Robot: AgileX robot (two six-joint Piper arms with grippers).
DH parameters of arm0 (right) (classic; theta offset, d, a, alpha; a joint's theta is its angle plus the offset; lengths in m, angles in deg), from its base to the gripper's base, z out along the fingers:
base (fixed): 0 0 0 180
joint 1: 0 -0.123 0 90
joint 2: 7.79 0 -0.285 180
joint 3: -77.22 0 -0.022 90
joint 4: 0 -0.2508 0 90
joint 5: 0 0 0.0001 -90
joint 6: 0 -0.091 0 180
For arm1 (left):
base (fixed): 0 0 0 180
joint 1: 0 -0.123 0 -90
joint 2: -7.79 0 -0.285 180
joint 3: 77.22 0 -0.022 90
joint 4: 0 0.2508 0 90
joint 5: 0 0 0.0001 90
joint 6: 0 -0.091 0 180
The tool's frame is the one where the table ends.
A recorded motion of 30 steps. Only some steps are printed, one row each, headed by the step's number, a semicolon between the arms.
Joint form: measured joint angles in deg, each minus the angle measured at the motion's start. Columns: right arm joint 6, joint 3, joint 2, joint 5, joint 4, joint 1; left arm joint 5, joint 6, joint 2, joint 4, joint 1, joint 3.
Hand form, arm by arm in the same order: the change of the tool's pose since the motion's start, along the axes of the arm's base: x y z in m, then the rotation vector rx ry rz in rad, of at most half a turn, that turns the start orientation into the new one. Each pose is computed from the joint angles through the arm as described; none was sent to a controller.
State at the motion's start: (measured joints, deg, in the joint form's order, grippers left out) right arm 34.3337 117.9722 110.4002 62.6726 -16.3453 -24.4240; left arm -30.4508 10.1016 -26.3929 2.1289 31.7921 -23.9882
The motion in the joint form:
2: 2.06 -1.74 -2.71 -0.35 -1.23 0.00; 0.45 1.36 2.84 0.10 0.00 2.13
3: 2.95 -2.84 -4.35 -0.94 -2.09 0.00; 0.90 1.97 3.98 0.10 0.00 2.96
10: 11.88 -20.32 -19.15 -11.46 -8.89 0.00; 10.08 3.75 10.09 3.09 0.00 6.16
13: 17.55 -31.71 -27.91 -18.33 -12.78 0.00; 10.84 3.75 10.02 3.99 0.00 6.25
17: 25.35 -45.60 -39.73 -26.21 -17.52 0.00; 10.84 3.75 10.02 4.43 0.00 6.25
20: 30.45 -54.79 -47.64 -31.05 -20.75 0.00; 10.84 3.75 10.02 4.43 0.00 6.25
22: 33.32 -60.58 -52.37 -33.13 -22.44 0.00; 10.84 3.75 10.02 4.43 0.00 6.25
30: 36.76 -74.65 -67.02 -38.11 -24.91 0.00; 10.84 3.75 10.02 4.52 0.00 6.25
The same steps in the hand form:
2: -0.0115 -0.0035 0.0120 0.0117 -0.0299 0.0291; -0.0061 0.0039 -0.0071 -0.0273 -0.0074 0.0107
3: -0.0183 -0.0054 0.0191 0.0259 -0.0493 0.0404; -0.0083 0.0052 -0.0096 -0.0425 -0.0138 0.0150
10: -0.0736 -0.0252 0.0403 0.1132 -0.1985 0.0984; -0.0158 0.0112 -0.0059 -0.1353 -0.2054 0.0163
13: -0.1068 -0.0395 0.0394 0.1484 -0.2858 0.1101; -0.0152 0.0113 -0.0053 -0.1275 -0.2226 0.0148
17: -0.1531 -0.0614 0.0337 0.1747 -0.4119 0.1155; -0.0151 0.0115 -0.0053 -0.1210 -0.2267 0.0147
20: -0.1835 -0.0767 0.0231 0.1845 -0.4888 0.1090; -0.0151 0.0115 -0.0053 -0.1210 -0.2267 0.0147
22: -0.2016 -0.0856 0.0115 0.1808 -0.5179 0.1089; -0.0151 0.0115 -0.0053 -0.1210 -0.2267 0.0147
30: -0.2541 -0.1129 -0.0163 0.1986 -0.6115 0.0741; -0.0151 0.0115 -0.0053 -0.1197 -0.2276 0.0147

